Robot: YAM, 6 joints.
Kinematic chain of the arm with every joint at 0, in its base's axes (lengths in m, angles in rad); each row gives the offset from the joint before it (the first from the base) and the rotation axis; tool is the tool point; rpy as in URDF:
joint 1: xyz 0 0 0.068 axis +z
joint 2: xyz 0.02 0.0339 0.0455 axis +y
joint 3: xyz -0.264 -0.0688 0 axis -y
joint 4: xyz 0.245 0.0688 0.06 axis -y
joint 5: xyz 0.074 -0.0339 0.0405 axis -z
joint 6: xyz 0.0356 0 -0.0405 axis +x
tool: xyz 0 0 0 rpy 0 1.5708 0
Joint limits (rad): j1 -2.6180..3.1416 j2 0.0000..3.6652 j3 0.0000..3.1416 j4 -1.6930..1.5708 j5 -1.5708..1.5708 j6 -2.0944..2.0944
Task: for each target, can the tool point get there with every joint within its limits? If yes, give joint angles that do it. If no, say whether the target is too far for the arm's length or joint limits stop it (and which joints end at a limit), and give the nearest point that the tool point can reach.
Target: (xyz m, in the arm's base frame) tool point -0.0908 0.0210 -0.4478
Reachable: no: joint limits stop it (at a limit: joint 2) | nearest point -0.1222 0.0283 -0.3587 | short by 0.095 m
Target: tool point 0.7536 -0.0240 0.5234
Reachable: no: too far | nearest point 0.5661 -0.0180 0.4186 | short by 0.215 m
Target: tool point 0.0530 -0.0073 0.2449
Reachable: yes | joints 0.3482 0.4741 0.6622 -1.4234 0.7758 0.8510
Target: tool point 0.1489 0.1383 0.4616
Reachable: yes | joints 0.9020 1.1953 1.6037 -0.9852 1.0602 0.5024
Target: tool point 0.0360 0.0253 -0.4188
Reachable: no: joint limits stop it (at a limit: joint 2) | nearest point 0.0687 0.0483 -0.3407 | short by 0.088 m
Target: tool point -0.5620 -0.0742 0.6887
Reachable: no: too far | nearest point -0.4477 -0.0124 0.5674 | short by 0.178 m
